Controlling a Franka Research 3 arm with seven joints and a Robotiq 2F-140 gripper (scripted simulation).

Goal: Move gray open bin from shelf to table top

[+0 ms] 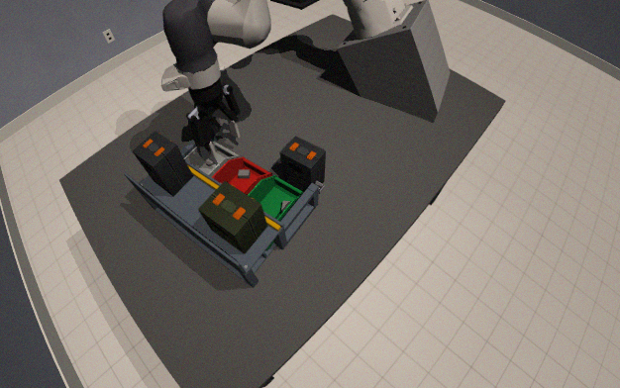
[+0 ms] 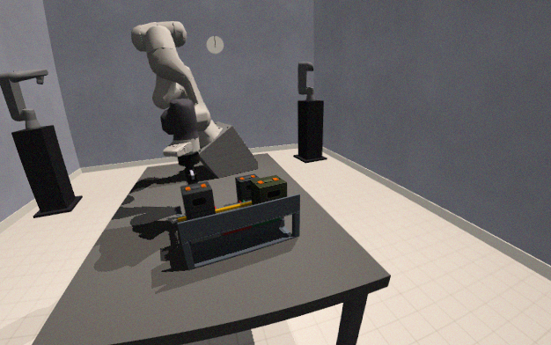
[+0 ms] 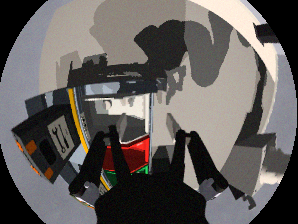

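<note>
The gray open bin lies 8 cm ahead of my hand and 4 cm below it. The rest, counted from my hand: red bin: 12 cm to the left, 7 cm ahead, 4 cm below; then green bin: 23 cm to the left, 7 cm ahead, 4 cm below; then yellow rail: 12 cm to the left, 12 cm ahead, 2 cm above.
</note>
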